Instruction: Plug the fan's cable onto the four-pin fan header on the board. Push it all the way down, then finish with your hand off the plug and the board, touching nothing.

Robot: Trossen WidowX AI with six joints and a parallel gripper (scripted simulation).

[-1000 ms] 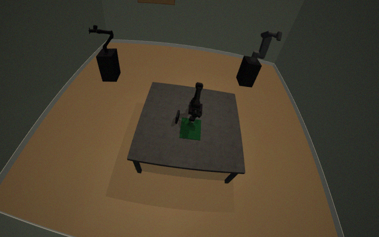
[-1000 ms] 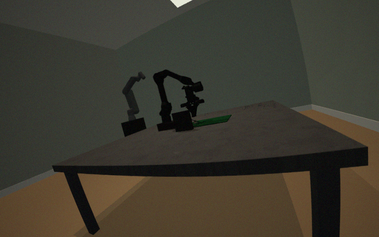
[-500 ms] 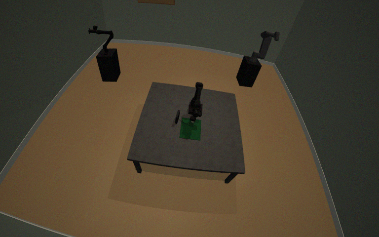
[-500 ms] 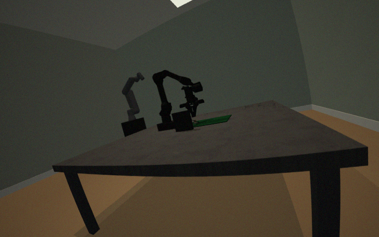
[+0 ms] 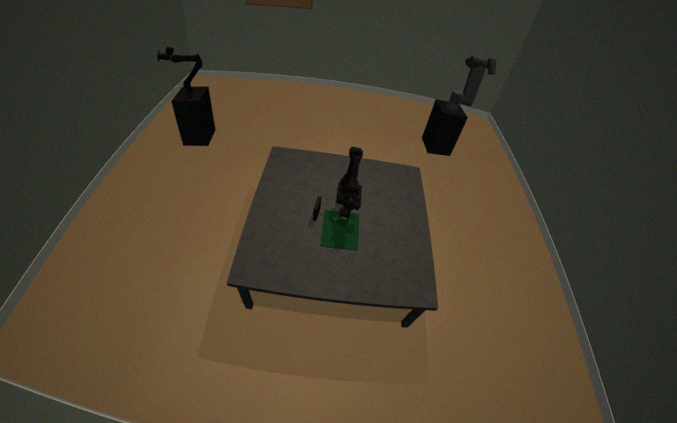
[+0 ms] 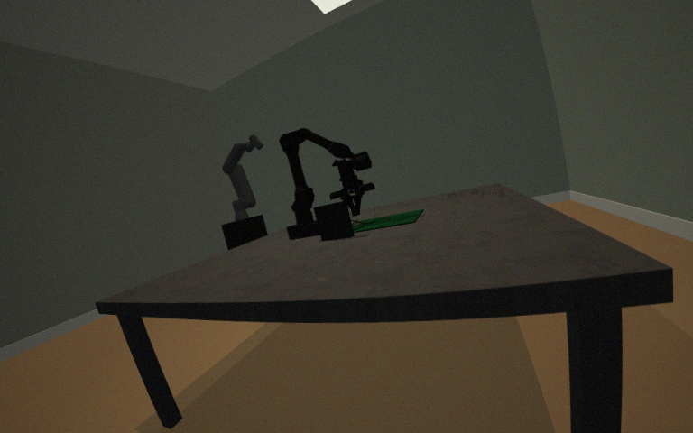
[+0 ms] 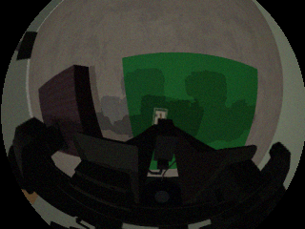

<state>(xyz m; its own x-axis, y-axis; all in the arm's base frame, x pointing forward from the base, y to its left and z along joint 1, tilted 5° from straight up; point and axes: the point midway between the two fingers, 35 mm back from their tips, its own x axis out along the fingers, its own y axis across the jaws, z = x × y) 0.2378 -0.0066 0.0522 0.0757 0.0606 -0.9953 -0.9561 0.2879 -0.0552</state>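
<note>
Right now my gripper tip is 90 mm short of the green board, 30 mm to the left of it and 70 mm above it. Round my gripper tip: black fan (30 mm behind, 190 mm to the right); then dark plug (10 mm to the right, 10 mm above).
</note>
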